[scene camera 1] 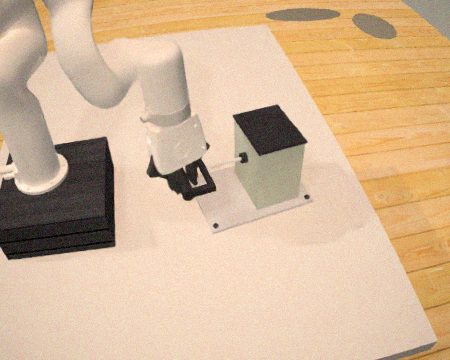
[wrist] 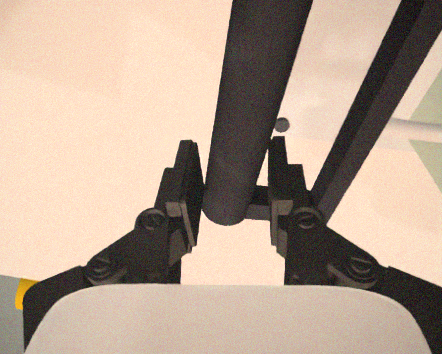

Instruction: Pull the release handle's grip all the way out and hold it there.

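The release handle's dark round grip [wrist: 252, 100] runs between the fingers of my gripper [wrist: 234, 161] [scene camera 1: 187, 182], which is shut on it. The grip's dark frame bar [wrist: 375, 110] [scene camera 1: 204, 190] runs beside it on the box side. A thin pale rod [scene camera 1: 225, 163] [wrist: 417, 123] stretches from the handle to a small dark collar [scene camera 1: 243, 158] on the pale green box [scene camera 1: 272, 175]. A clear length of rod shows between handle and box. In the scene view my fingers partly hide the grip.
The box has a black top [scene camera 1: 270, 129] and stands on a light base plate [scene camera 1: 232, 212] with dark bolts at its corners. The black robot pedestal [scene camera 1: 60, 210] is at the left. The pale table [scene camera 1: 250, 295] ends at a wooden floor [scene camera 1: 400, 150] on the right.
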